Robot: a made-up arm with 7 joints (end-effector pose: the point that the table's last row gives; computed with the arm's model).
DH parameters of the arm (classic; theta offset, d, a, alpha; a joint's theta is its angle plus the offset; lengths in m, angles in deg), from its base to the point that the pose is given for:
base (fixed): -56.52 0 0.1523 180
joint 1: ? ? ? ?
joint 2: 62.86 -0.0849 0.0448 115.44
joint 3: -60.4 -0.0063 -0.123 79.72
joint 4: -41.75 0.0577 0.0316 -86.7
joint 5: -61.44 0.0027 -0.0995 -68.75
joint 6: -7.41 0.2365 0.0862 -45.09
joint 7: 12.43 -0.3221 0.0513 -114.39
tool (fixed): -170.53 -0.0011 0 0
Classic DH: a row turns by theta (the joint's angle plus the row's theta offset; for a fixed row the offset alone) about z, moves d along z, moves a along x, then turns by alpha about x.
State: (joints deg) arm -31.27 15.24 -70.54 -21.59 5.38 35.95 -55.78
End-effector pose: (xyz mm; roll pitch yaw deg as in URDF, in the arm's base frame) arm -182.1 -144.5 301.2 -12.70 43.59 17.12
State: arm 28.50 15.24 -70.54 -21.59 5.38 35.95 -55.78
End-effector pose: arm -65.1 94.1 301.2 -12.70 43.59 -42.65
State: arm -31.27 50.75 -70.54 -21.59 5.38 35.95 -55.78
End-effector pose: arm -99.1 -145.8 269.8 22.92 54.58 69.52
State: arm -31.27 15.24 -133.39 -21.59 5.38 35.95 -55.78
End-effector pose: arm -36.5 -7.7 262.8 -142.69 68.48 -93.96
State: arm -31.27 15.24 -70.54 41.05 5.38 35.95 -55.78
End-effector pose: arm -8.0 -193.7 252.8 -18.45 23.72 73.42
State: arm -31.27 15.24 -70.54 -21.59 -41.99 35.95 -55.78
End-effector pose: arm -86.9 -179.1 269.5 62.68 58.75 87.07
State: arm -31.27 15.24 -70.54 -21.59 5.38 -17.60 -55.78
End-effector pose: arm -111.6 -259.3 86.4 29.84 9.48 56.97
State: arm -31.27 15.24 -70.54 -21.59 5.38 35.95 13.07
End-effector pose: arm -138.8 -106.2 306.1 -106.56 56.20 -102.29
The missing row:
joint 1: -3.04 -0.2155 -0.2691 133.81
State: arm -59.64 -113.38 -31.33 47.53 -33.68 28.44 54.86
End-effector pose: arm -367.5 -215.7 295.4 -24.10 3.16 -101.37
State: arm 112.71 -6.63 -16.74 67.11 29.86 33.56 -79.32
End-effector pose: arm 138.8 120.3 283.9 -107.86 -15.84 -31.62
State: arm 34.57 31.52 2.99 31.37 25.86 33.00 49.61
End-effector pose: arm -115.5 40.3 163.8 12.34 37.44 -65.09
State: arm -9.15 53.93 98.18 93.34 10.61 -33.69 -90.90
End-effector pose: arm -334.1 -314.4 236.3 -141.94 19.30 98.48
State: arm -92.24 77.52 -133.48 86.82 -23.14 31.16 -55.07
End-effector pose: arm -345.9 -226.9 -77.5 27.26 -19.05 -78.26
